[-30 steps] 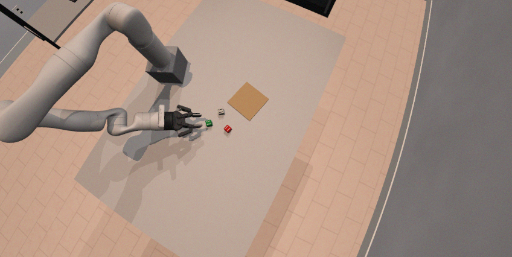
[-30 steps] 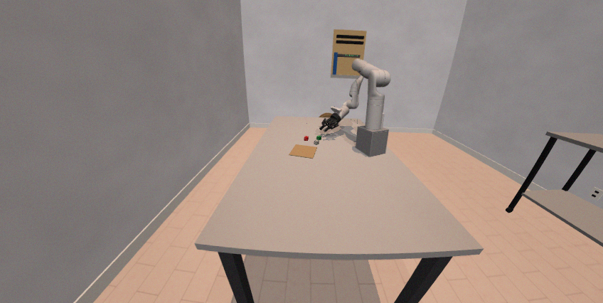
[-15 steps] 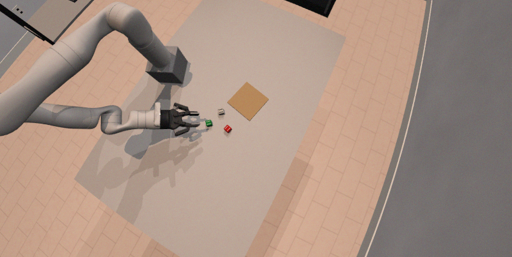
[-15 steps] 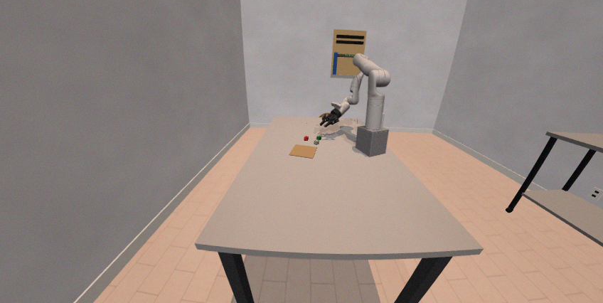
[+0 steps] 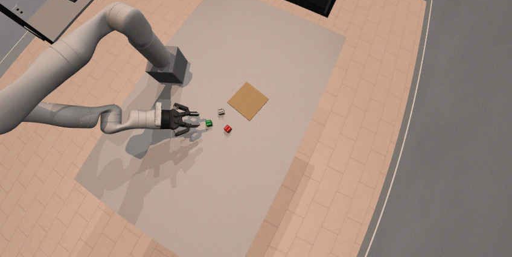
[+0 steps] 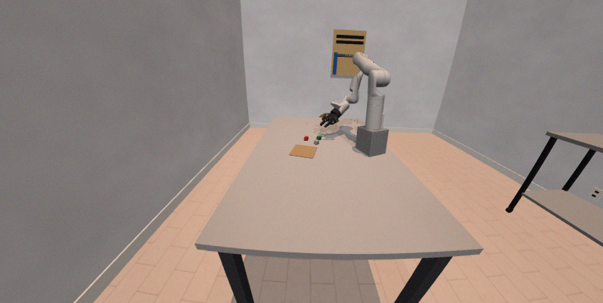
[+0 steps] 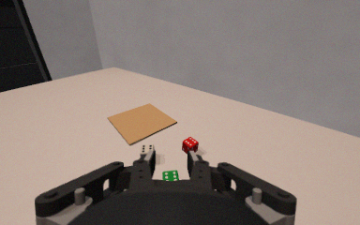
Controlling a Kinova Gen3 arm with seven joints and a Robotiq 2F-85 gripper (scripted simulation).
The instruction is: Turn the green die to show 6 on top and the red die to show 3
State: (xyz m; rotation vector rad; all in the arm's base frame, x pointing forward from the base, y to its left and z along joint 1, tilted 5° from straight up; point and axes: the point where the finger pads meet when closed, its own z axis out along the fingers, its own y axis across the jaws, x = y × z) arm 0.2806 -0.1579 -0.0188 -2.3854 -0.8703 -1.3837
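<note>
Now: hand 3 cm short of the green die, 2 cm to the right of it and 9 cm above it. Also, from my hand: white die (5 cm ahead, 10 cm to the left, 9 cm below); red die (12 cm ahead, 4 cm to the left, 9 cm below); tan mat (13 cm ahead, 21 cm to the left, 10 cm below).
</note>
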